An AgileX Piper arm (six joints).
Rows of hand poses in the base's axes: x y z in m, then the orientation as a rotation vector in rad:
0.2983, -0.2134, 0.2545, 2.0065, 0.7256, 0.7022
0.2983, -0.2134, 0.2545, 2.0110, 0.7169, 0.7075
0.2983, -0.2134, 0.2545, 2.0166, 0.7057, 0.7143
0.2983, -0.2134, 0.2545, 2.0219, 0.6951, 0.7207
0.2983, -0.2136, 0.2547, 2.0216, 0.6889, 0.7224
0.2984, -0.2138, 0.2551, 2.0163, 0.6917, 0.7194
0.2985, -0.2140, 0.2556, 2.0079, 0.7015, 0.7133
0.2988, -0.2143, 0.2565, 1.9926, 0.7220, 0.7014
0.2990, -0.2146, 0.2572, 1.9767, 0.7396, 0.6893
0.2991, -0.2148, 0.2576, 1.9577, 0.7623, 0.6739
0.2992, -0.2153, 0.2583, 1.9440, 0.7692, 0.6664
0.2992, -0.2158, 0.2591, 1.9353, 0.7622, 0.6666
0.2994, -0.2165, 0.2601, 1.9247, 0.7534, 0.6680
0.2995, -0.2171, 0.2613, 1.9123, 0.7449, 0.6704
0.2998, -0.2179, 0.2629, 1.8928, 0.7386, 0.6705
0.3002, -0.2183, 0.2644, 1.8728, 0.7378, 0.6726
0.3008, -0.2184, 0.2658, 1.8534, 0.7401, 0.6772
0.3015, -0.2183, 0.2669, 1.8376, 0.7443, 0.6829
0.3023, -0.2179, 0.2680, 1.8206, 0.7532, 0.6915
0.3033, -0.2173, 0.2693, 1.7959, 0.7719, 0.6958
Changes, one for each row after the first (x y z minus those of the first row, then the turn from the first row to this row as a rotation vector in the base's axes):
0.0000, 0.0000, 0.0000, 0.0065, -0.0048, -0.0042
0.0000, 0.0000, 0.0000, 0.0146, -0.0111, -0.0097
0.0000, 0.0000, 0.0000, 0.0224, -0.0169, -0.0148
0.0000, -0.0002, 0.0002, 0.0231, -0.0206, -0.0185
0.0001, -0.0004, 0.0006, 0.0171, -0.0199, -0.0175
0.0002, -0.0006, 0.0011, 0.0068, -0.0159, -0.0126
0.0005, -0.0009, 0.0020, -0.0123, -0.0068, -0.0022
0.0007, -0.0012, 0.0027, -0.0317, 0.0010, 0.0063
0.0008, -0.0014, 0.0031, -0.0553, 0.0118, 0.0174
0.0009, -0.0019, 0.0038, -0.0705, 0.0135, 0.0201
0.0009, -0.0024, 0.0046, -0.0778, 0.0069, 0.0157
0.0011, -0.0031, 0.0056, -0.0862, -0.0020, 0.0106
0.0012, -0.0037, 0.0068, -0.0957, -0.0122, 0.0062
0.0015, -0.0045, 0.0084, -0.1124, -0.0230, 0.0030
0.0019, -0.0049, 0.0099, -0.1288, -0.0328, 0.0046
0.0025, -0.0050, 0.0113, -0.1438, -0.0426, 0.0096
0.0032, -0.0049, 0.0124, -0.1551, -0.0508, 0.0163
0.0040, -0.0045, 0.0135, -0.1664, -0.0592, 0.0278
0.0050, -0.0039, 0.0148, -0.1862, -0.0639, 0.0454

